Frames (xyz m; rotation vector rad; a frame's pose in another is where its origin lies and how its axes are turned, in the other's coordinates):
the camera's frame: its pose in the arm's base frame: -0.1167 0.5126 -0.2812 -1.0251 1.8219 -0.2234
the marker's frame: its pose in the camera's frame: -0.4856 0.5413 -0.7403 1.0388 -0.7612 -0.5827
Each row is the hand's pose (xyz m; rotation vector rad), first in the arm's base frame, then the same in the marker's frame.
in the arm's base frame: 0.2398 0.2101 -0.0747 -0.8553 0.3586 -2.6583
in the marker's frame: 1.3201 0.3949 0.4092 -0.0476 0.5380 -1.6555
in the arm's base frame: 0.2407 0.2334 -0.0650 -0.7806 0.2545 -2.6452
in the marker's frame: 1.2999 0.3989 0.4239 0.0482 0.4852 -1.6566
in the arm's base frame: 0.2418 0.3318 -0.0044 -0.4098 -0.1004 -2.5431
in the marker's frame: 1.2109 0.4005 0.4975 0.4699 0.3190 -1.6038
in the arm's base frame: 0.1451 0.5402 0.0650 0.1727 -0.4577 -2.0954
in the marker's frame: 0.9763 0.3945 0.5481 1.1090 0.0778 -1.2298
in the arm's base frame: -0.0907 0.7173 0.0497 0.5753 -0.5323 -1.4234
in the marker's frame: 0.7036 0.3625 0.4394 1.5250 -0.1150 -0.5580
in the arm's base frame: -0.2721 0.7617 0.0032 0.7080 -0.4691 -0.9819
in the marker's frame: 0.5747 0.3212 0.3027 1.6234 -0.1986 -0.0767
